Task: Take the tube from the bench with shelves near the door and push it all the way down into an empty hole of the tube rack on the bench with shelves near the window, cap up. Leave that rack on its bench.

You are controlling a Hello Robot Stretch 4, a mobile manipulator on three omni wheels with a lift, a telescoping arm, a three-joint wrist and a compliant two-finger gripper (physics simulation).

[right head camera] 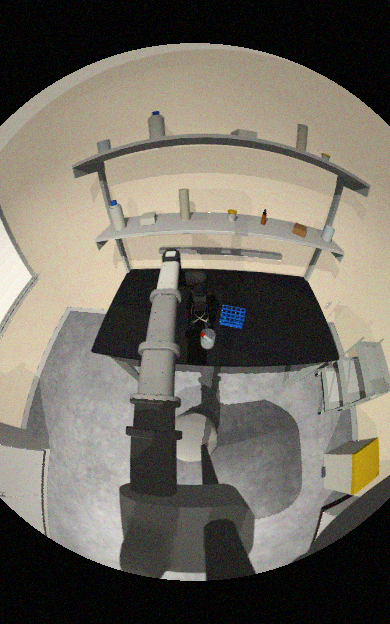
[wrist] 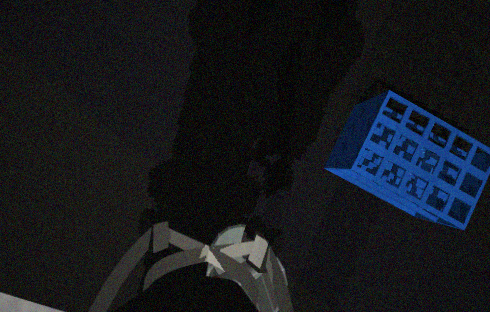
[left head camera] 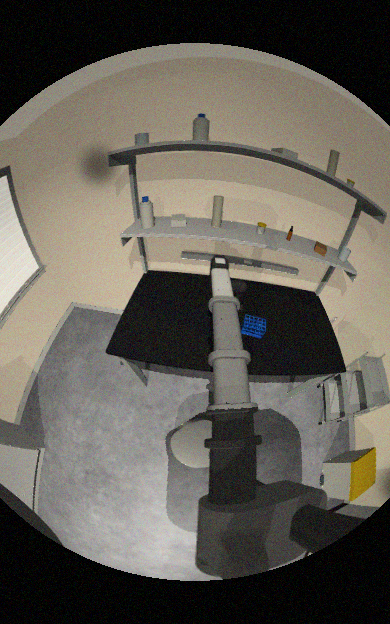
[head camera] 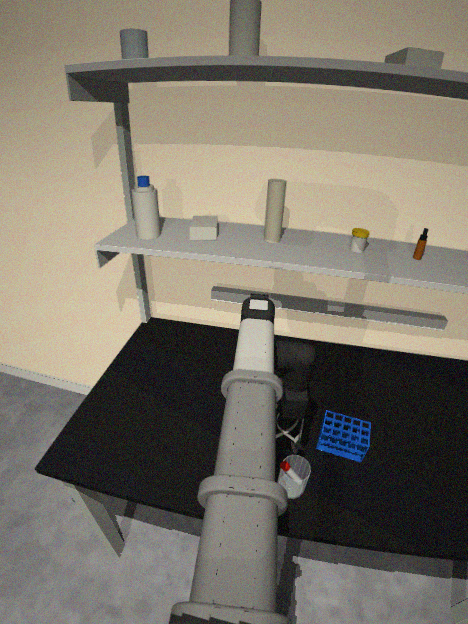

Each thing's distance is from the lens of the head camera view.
blue tube rack (head camera: 337,441): 0.96 m
clear ribbed beaker (head camera: 295,488): 0.84 m
bench with shelves (head camera: 148,432): 0.99 m
The marked spots on the clear ribbed beaker and the blue tube rack are 0.20 m apart.
